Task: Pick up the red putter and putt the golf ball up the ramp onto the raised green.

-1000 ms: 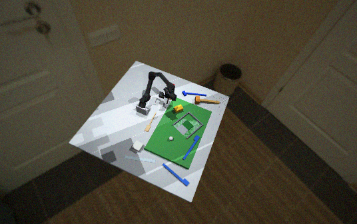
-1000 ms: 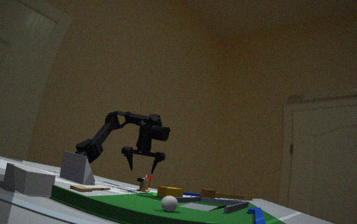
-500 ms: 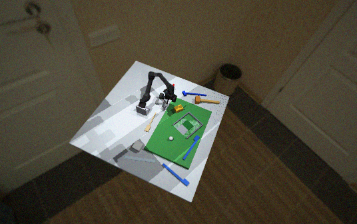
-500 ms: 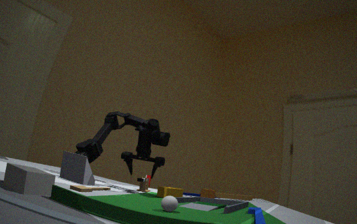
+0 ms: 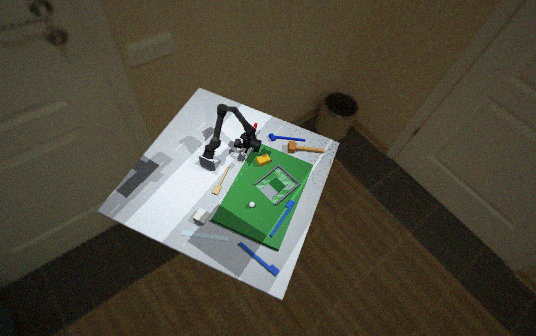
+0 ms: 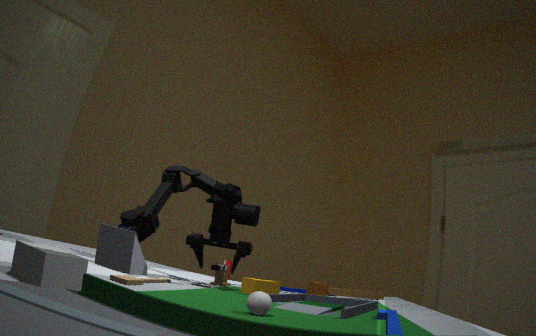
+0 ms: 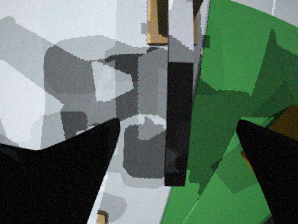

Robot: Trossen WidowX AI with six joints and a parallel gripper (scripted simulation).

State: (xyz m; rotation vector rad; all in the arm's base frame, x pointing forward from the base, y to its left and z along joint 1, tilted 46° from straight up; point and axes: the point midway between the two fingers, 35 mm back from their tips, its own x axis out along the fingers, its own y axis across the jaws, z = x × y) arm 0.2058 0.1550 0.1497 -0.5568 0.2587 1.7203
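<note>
The red putter lies 3 cm behind my gripper tip, 11 cm to the left of it and 1 cm above it. From my gripper tip the other things lie so: yellow block: 14 cm ahead, 1 cm to the right, 2 cm below; wooden stand: 3 cm behind, 13 cm to the left, 2 cm below; green mat: 28 cm ahead, 21 cm to the right, 5 cm below.
</note>
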